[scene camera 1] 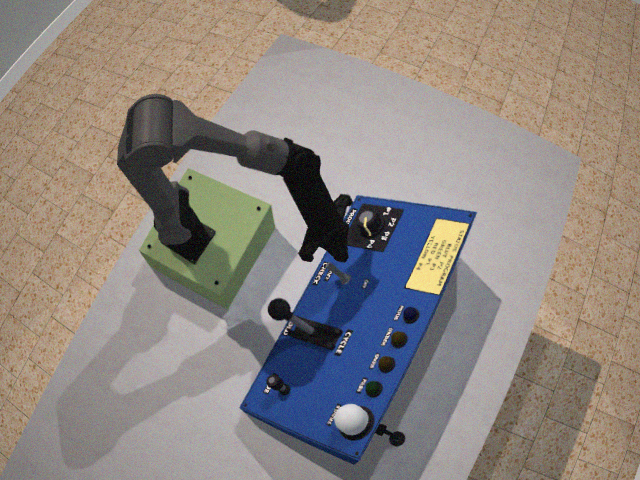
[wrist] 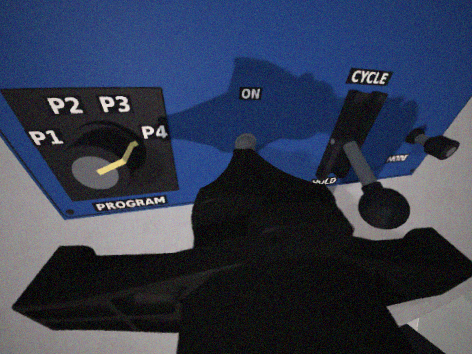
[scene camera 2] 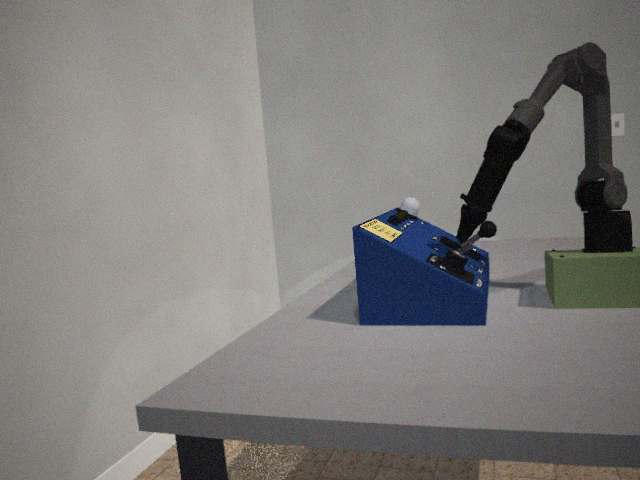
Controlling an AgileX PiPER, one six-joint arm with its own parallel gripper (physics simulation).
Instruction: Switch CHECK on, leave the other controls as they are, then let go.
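The CHECK toggle (scene camera 1: 338,272) on the sloped blue panel (scene camera 1: 310,434) (scene camera 2: 413,294) (wrist: 150,45) leans toward its OFF label in scene camera 1. In the wrist view its round collar (wrist: 245,141) shows below the ON label (wrist: 250,94); its stem and the OFF and CHECK labels are hidden behind the fingers. My gripper (scene camera 1: 339,256) (scene camera 2: 461,238) (wrist: 242,161) is shut, with its tips together beside the toggle on the OFF side. Whether they touch the stem cannot be told.
The PROGRAM knob (scene camera 1: 368,223) (wrist: 95,171) points at P4. The CYCLE lever (scene camera 1: 279,308) (scene camera 2: 486,229) (wrist: 384,207) stands toward HOLD, beside the gripper. The MODE switch (scene camera 1: 274,382) (wrist: 441,147) is farther along. A white dome (scene camera 1: 351,419) (scene camera 2: 410,206) and dark lamps stand on the panel.
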